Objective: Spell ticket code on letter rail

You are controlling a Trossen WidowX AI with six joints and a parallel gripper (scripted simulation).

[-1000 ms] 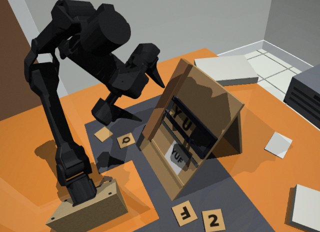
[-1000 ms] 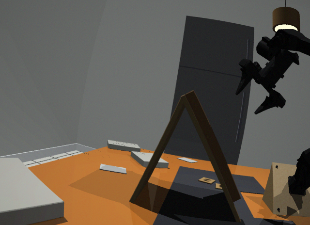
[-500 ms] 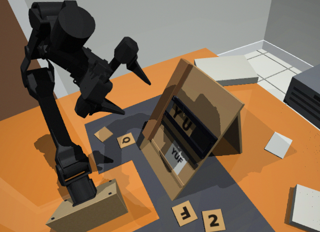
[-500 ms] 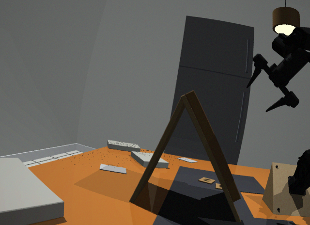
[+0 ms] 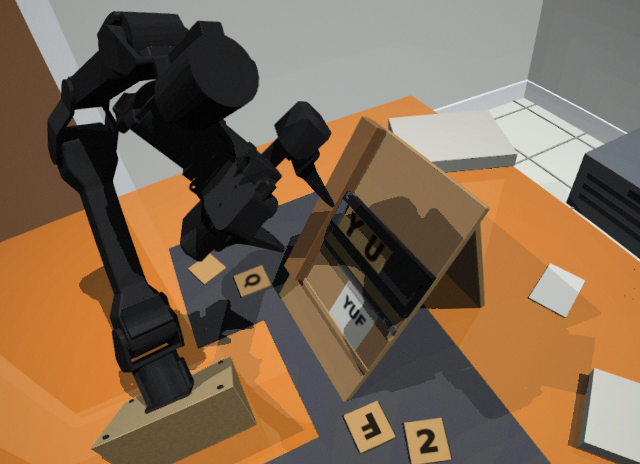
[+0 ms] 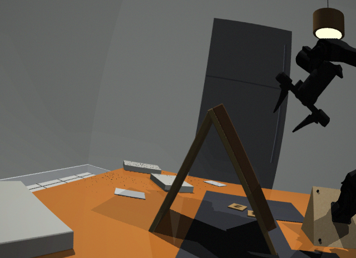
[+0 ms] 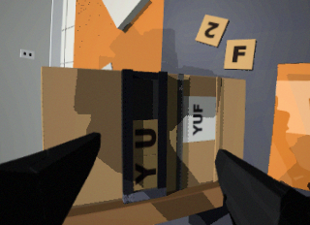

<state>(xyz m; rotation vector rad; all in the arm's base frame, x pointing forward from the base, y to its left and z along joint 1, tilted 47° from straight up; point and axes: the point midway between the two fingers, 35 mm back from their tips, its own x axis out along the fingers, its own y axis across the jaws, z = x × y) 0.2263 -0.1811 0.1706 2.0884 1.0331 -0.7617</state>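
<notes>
Now: the f tile 300 mm below my gripper tip and 130 mm to the right of it. Round my gripper tip: letter tile (300 mm below, 290 mm to the left, 130 mm behind); grey mat (300 mm below, 40 mm behind, 10 mm to the left); white ticket (210 mm below, 50 mm ahead, 10 mm to the left).
</notes>
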